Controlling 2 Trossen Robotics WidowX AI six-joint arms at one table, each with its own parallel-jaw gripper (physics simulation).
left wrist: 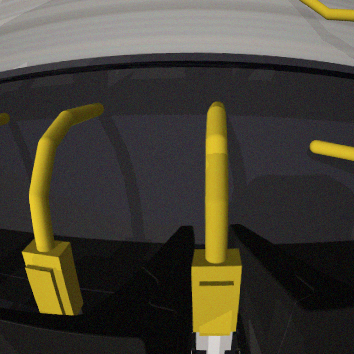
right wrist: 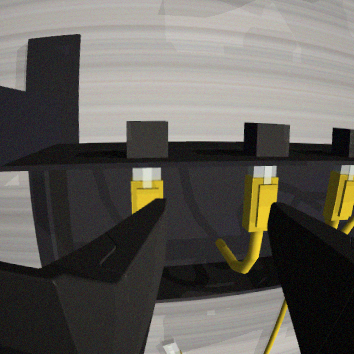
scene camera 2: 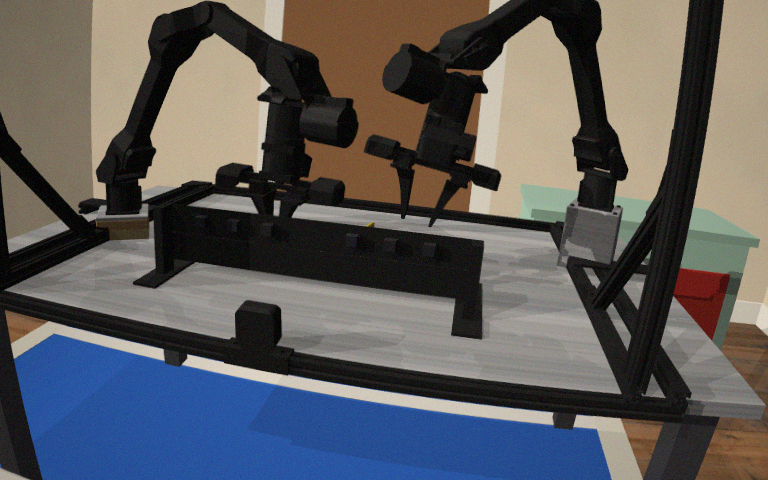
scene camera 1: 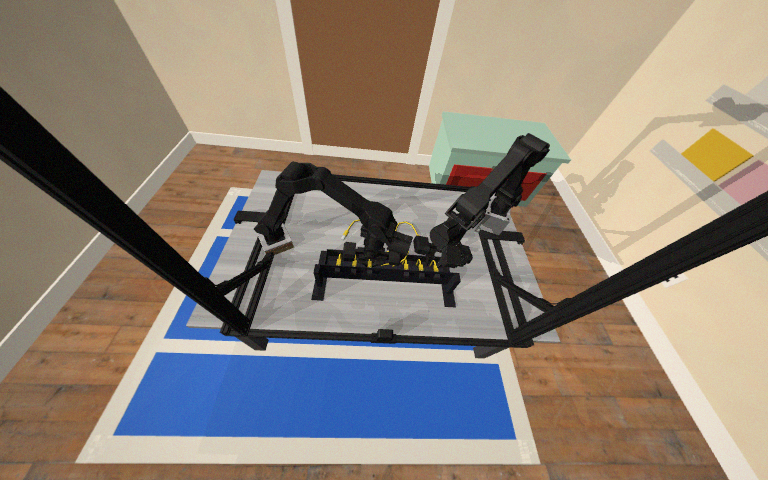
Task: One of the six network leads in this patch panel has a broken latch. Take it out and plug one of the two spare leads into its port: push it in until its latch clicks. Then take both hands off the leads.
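Seen in the pictures: left gripper, fingertip midpoint: (left wrist: pixel 209 236) (scene camera 1: pixel 368 266); right gripper, fingertip midpoint: (right wrist: pixel 219 212) (scene camera 2: pixel 416 222) (scene camera 1: pixel 432 266); left arm's base at its link origin: (scene camera 2: pixel 123 210) (scene camera 1: pixel 274 236); right arm's base at its link origin: (scene camera 2: pixel 596 206) (scene camera 1: pixel 498 209).
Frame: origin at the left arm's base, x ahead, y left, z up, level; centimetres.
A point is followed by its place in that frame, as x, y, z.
Note:
The black patch panel (scene camera 1: pixel 327 273) @(10.8, -24.2, 0.7) (scene camera 2: pixel 334 267) @(31.3, -37.4, -0.1) stands across the middle of the table with a row of yellow leads plugged in. My left gripper (scene camera 2: pixel 272 211) (left wrist: pixel 209 236) @(24.3, -29.2, 2.0) is down at the panel and shut on the plug of one yellow lead (left wrist: pixel 215 291) @(24.4, -29.2, 5.0) (scene camera 1: pixel 369 263) @(24.0, -29.7, 5.1), the third from the left in scene camera 1. The plug sits in its port, with its white tip showing. A neighbouring lead (left wrist: pixel 53 277) @(20.4, -26.8, 4.9) is plugged in beside it. My right gripper (scene camera 2: pixel 417 219) @(41.3, -41.8, 7.4) (right wrist: pixel 219 212) @(41.3, -41.8, 7.4) is open and empty. It hovers just behind the panel's right-hand group of leads (right wrist: pixel 260 204) @(39.4, -39.9, 5.1) (right wrist: pixel 147 191) @(43.2, -43.3, 5.1).
Spare yellow leads (scene camera 1: pixel 351 229) @(28.0, -6.8, -3.7) (left wrist: pixel 330 12) @(34.1, -24.8, -2.3) lie on the table behind the panel; one white plug tip (right wrist: pixel 172 348) @(50.9, -26.9, -3.6) shows below my right fingers. A black frame (scene camera 1: pixel 382 335) @(16.4, -51.4, 1.0) rims the table. A green cabinet (scene camera 1: pixel 477 138) stands at the back right.

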